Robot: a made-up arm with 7 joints.
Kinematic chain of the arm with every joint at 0, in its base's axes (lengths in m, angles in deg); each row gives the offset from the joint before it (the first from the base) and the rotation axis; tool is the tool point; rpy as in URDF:
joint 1: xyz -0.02 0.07 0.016 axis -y
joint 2: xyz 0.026 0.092 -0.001 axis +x
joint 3: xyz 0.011 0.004 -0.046 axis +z
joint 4: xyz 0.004 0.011 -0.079 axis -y
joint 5: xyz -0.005 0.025 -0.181 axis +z
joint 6: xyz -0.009 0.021 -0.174 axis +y
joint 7: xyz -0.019 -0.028 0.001 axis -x
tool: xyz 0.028 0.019 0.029 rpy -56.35 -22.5 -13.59
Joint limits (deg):
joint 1: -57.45..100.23
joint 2: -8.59..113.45
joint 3: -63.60..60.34
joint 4: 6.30..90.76
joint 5: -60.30..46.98
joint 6: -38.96..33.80
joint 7: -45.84..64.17
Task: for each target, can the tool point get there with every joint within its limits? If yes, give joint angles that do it. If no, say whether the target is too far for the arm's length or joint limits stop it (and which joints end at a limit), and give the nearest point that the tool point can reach.
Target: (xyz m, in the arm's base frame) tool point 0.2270 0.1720 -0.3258
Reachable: yes | joints -3.40 31.48 -41.42 63.34 31.52 -22.19 -23.04
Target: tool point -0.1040 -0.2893 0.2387
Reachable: no: joint limits stop it (at a limit: joint 1, joint 2, joint 3, joint 4, joint 5, joint 7) | nearest point -0.0069 -0.1509 0.2689 | short by 0.172 m
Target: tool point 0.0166 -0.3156 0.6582
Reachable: no: too far | nearest point 0.0566 -0.0828 0.3647 | short by 0.377 m
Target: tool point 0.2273 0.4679 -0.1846
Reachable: yes | joints -7.35 66.33 -12.78 49.48 38.17 -33.10 -30.18
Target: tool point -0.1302 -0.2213 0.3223
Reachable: no: joint limits stop it (at a limit: joint 1, joint 2, joint 4, joint 5, joint 6, joint 7) | nearest point -0.0074 -0.1458 0.2770 | short by 0.151 m
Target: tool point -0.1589 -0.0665 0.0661
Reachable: no: joint limits stop it (at a limit: joint 1, joint 2, joint 3, joint 4, joint 6, joint 7) | nearest point 0.0044 -0.1351 0.2324 | short by 0.243 m
